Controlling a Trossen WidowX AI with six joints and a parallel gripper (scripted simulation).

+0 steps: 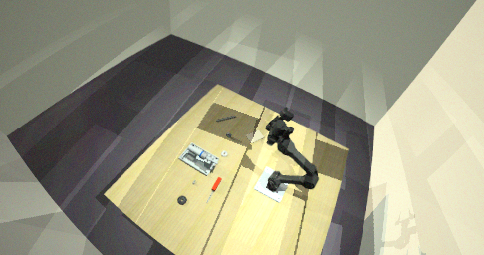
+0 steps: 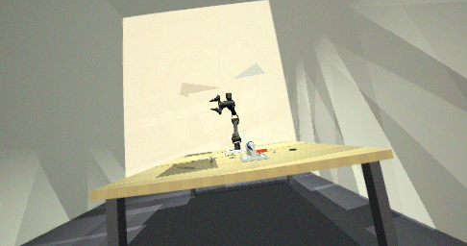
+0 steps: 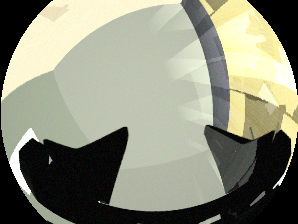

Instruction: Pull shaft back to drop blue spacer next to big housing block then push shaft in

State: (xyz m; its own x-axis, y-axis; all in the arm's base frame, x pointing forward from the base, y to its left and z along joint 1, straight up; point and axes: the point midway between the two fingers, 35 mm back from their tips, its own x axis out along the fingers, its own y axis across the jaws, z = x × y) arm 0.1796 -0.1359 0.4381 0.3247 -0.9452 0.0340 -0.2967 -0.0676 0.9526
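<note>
The long pale shaft is 38 cm below my gripper tip, 34 cm to the left of it and 25 cm ahead of it. The rest, counted from my gripper tip: thin bar (46 cm below, 42 cm ahead, 6 cm to the right); then blue spacer (38 cm below, 34 cm to the left, 27 cm ahead); then paper slip (45 cm below, 15 cm ahead, 8 cm to the right).
</note>
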